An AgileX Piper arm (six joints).
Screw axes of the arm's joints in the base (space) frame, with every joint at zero. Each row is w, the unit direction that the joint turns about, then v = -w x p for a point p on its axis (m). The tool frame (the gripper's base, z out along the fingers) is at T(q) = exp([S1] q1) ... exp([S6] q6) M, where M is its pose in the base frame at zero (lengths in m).
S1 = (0, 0, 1, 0, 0, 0)
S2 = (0, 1, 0, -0.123, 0, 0)
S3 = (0, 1, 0, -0.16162, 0, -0.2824)
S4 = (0.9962, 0, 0.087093, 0, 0.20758, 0)
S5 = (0, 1, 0, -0.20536, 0, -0.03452)
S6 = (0.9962, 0, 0.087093, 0, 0.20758, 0)
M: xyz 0.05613 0 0.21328 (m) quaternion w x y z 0.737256 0 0.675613 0
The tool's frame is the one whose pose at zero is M.
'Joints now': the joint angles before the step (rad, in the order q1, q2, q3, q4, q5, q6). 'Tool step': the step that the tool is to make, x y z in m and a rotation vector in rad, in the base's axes. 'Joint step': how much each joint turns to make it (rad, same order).
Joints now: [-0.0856, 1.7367, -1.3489, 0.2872, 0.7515, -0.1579]
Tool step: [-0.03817, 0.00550, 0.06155, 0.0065, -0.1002, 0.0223]
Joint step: [0.0000, -0.1833, 0.0010, 0.0100, 0.0867, 0.0001]
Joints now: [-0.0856, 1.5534, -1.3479, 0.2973, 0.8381, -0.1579]
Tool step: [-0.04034, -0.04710, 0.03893, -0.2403, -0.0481, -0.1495]
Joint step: [-0.1037, -0.1387, 0.0000, -0.2851, 0.0480, 0.0864]
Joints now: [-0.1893, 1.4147, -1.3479, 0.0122, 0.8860, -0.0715]
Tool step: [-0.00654, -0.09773, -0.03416, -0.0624, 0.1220, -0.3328]
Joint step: [-0.2666, 0.1121, 0.0000, -0.1536, -0.0119, 0.0920]
